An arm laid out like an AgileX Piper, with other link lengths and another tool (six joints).
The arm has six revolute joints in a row. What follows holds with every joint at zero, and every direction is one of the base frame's.
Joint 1 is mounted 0.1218 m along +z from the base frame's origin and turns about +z.
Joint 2 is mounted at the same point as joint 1 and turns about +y.
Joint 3 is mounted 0.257 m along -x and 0.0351 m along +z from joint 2 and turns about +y.
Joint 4 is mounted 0.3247 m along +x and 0.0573 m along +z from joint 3 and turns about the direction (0.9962, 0, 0.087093).
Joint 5 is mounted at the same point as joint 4 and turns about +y.
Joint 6 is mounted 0.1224 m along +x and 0.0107 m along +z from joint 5 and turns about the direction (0.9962, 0, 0.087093).
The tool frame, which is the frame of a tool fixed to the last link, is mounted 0.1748 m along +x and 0.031 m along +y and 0.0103 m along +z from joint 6; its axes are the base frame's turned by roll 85.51, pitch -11.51 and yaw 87.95 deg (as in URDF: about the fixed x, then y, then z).
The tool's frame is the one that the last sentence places.
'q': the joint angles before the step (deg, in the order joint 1, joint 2, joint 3, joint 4, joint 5, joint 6). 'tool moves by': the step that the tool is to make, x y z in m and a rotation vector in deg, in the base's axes. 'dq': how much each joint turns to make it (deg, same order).
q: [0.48, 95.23, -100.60, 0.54, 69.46, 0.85]
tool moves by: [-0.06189, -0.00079, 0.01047, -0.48, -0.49, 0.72]
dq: [0.00, -13.99, 13.48, -0.05, 0.04, -0.85]
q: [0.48, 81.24, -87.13, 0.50, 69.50, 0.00]
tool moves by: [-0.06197, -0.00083, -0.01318, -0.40, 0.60, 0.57]
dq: [0.00, -13.37, 13.97, -0.04, 0.01, -0.68]
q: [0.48, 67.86, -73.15, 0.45, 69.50, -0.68]
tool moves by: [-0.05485, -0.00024, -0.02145, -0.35, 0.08, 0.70]
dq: [0.00, -12.83, 12.92, 0.06, 0.00, -0.80]
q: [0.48, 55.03, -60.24, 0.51, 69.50, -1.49]
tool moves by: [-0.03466, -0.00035, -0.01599, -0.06, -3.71, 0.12]
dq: [0.01, -13.07, 11.84, -0.01, -2.48, -0.16]
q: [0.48, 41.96, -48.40, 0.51, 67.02, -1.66]
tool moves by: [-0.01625, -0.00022, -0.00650, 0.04, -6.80, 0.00]
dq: [-0.01, -12.86, 10.18, 0.01, -4.12, -0.05]
